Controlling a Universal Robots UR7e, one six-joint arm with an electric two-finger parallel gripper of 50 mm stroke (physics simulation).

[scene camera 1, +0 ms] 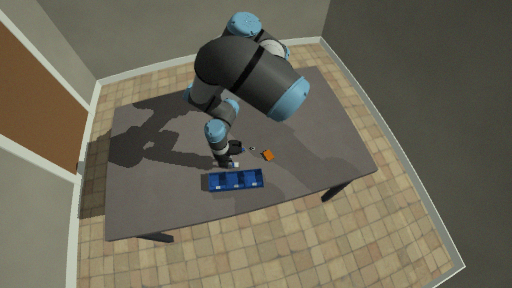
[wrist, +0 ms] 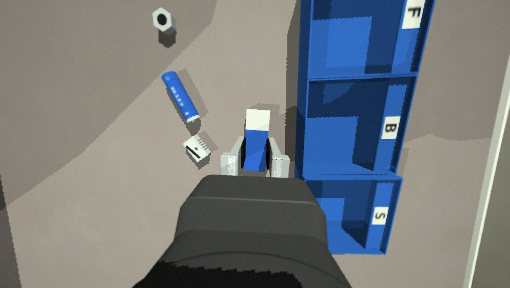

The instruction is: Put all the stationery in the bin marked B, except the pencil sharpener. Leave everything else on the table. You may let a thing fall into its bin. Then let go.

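Frame: origin at the arm's base, x ahead, y down, z left, level; centimetres.
Where they show: gripper, fingertip midpoint: (scene camera 1: 230, 165) (wrist: 256, 146).
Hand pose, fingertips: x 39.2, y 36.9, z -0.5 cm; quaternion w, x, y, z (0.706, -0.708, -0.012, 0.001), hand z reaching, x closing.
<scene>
After its pixels a point has its place.
My gripper (scene camera 1: 229, 165) {x 39.2, y 36.9, z -0.5 cm} (wrist: 256, 146) {x 39.2, y 36.9, z -0.5 cm} is shut on a blue and white eraser (scene camera 1: 235, 165) {x 39.7, y 36.1, z 2.0 cm} (wrist: 257, 142) {x 39.3, y 36.1, z 0.2 cm}, gripping its blue part; the white end points away from the gripper body. It is beside the blue bin row, low over the table; the exact height cannot be told. The bin marked B (scene camera 1: 236, 186) {x 50.9, y 34.6, z 2.7 cm} (wrist: 395, 100) {x 50.5, y 34.6, z 4.9 cm} is the middle compartment, with no thing seen in it. A small white-grey pencil sharpener (wrist: 197, 148) {x 32.9, y 36.3, z -1.0 cm} lies on the table left of the gripper in the wrist view; the arm hides it in the scene view.
A blue battery (scene camera 1: 243, 149) {x 30.9, y 36.1, z 5.9 cm} (wrist: 180, 96) {x 31.6, y 36.0, z 4.3 cm} and a metal hex nut (scene camera 1: 252, 148) {x 30.2, y 36.6, z 10.5 cm} (wrist: 163, 11) {x 30.3, y 36.6, z 11.4 cm} lie on the table. An orange block (scene camera 1: 268, 155) {x 34.5, y 36.4, z 18.5 cm} lies to the right in the scene view. Bins F (scene camera 1: 254, 184) {x 50.1, y 34.6, z 11.0 cm} (wrist: 400, 50) {x 49.9, y 34.6, z 8.5 cm} and S (scene camera 1: 218, 187) {x 51.5, y 33.9, z -5.6 cm} (wrist: 382, 192) {x 51.1, y 33.9, z -3.3 cm} flank bin B.
</scene>
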